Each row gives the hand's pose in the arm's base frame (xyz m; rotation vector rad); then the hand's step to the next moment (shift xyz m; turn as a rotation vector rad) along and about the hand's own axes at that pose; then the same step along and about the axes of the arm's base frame.
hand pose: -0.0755 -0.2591 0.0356 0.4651 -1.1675 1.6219
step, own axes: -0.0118 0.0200 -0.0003 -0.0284 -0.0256 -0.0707
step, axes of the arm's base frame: -0.0131 -0.0056 -0.0183 0.0509 0.0459 -0.0420
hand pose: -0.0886 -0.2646 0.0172 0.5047 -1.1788 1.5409
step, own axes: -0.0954 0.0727 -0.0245 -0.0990 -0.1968 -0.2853
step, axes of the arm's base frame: -0.0281 -0.0200 -0.1175 0.2851 0.1862 -0.1181
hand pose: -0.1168 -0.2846 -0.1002 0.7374 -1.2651 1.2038
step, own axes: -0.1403 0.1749 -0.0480 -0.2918 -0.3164 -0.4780
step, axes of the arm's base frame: -0.1337 0.0551 -0.1780 0.4802 0.2829 -0.3211
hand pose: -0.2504 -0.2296 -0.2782 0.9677 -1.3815 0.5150
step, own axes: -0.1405 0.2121 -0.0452 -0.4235 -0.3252 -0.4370
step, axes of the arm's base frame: -0.1668 0.1828 -0.0744 0.4415 0.2745 -0.4536
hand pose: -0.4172 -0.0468 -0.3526 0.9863 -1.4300 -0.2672
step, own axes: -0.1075 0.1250 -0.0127 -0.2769 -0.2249 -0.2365
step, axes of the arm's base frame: -0.0577 0.1543 0.0142 0.2492 0.1522 -0.3129
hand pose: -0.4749 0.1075 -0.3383 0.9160 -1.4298 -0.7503
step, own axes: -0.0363 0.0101 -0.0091 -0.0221 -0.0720 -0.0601
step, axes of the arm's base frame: 0.0069 0.0373 -0.0081 0.0663 -0.0106 -0.0691
